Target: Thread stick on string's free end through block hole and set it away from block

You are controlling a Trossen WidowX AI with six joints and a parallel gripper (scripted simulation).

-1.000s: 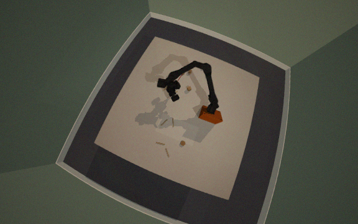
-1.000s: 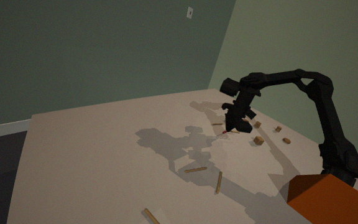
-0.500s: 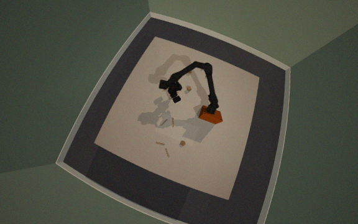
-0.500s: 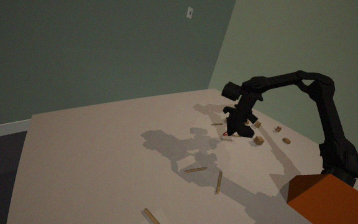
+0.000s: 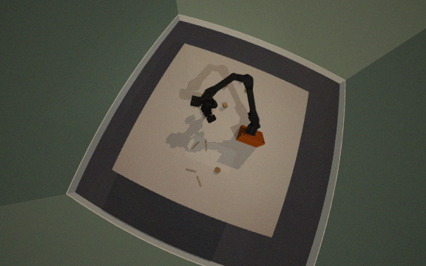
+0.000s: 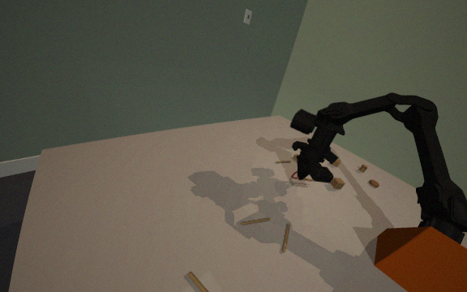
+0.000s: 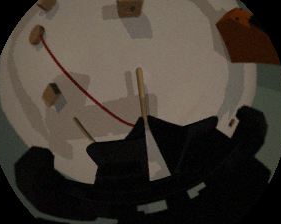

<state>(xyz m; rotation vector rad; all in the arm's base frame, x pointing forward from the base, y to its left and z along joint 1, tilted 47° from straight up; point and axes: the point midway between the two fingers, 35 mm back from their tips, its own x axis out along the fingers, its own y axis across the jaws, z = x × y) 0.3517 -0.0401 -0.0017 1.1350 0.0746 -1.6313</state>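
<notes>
My gripper tip is 13 cm to the left of the small wooden block and 11 cm past it. Round my gripper tip: thin wooden stick: 1 cm to the right, 1 cm behind; round button: 27 cm to the right, 2 cm ahead, 1 cm below.
</notes>
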